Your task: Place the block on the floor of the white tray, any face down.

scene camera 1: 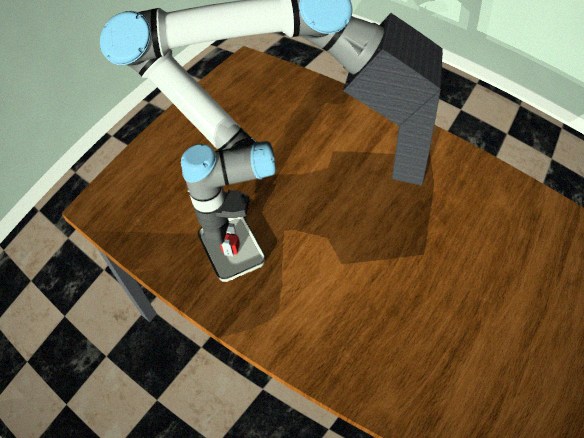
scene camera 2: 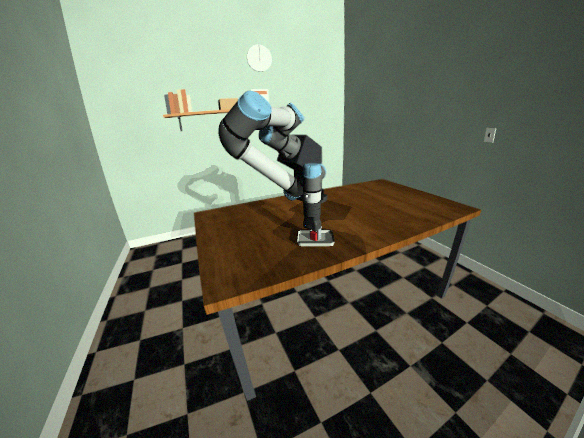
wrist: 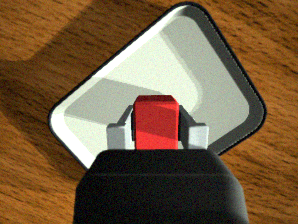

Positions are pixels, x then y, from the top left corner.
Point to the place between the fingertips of my gripper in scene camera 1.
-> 231, 247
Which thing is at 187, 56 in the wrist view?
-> A white tray.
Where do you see a white tray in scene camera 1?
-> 250, 253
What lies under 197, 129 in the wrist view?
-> My gripper.
